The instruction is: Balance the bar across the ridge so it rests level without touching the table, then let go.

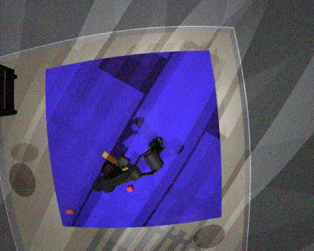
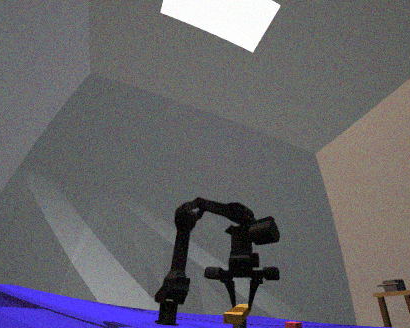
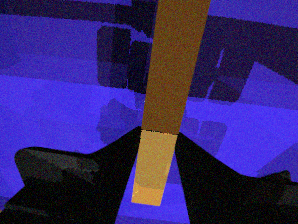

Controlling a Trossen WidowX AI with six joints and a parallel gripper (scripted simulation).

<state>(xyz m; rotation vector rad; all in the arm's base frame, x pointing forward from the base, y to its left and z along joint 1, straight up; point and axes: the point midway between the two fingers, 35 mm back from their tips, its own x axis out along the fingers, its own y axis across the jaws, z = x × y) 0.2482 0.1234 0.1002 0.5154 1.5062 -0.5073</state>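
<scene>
The yellow bar lies 20 mm ahead of my gripper tip and 20 mm to the right of it. The rest, counted from my gripper tip: flat red piece (490 mm ahead, 380 mm to the left, 60 mm below).
</scene>
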